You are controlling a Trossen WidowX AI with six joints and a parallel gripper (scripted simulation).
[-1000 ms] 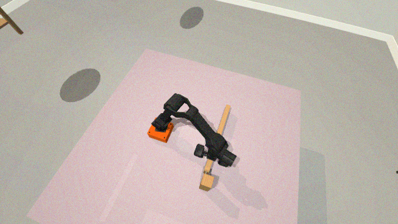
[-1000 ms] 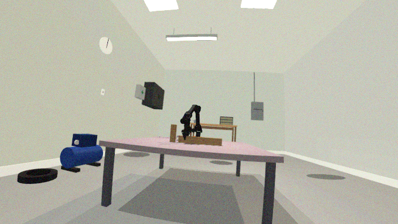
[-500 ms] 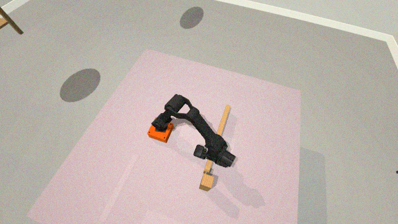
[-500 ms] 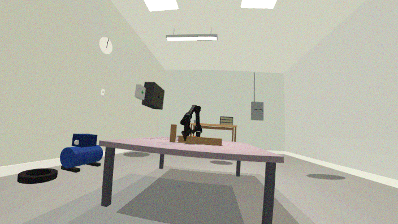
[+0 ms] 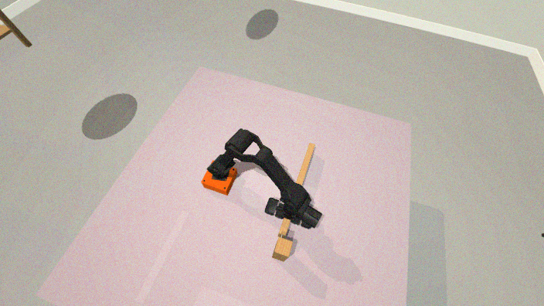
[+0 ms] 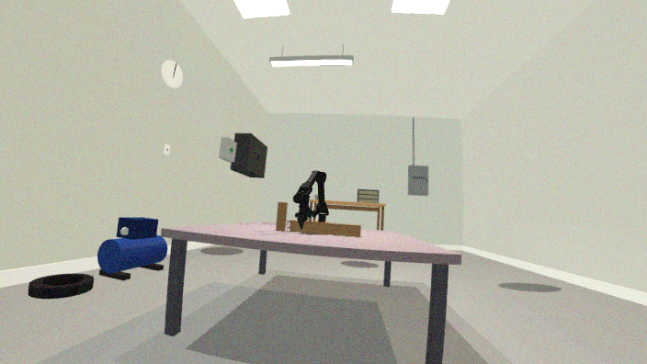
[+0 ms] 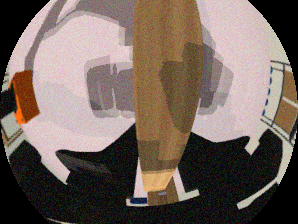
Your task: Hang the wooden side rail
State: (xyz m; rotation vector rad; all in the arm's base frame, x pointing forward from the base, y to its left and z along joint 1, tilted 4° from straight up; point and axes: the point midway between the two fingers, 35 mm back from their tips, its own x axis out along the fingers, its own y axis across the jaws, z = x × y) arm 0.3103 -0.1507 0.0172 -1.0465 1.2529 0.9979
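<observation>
My gripper tip is 2 cm past the headboard post, 13 cm to the left of it and 6 cm below it.
</observation>
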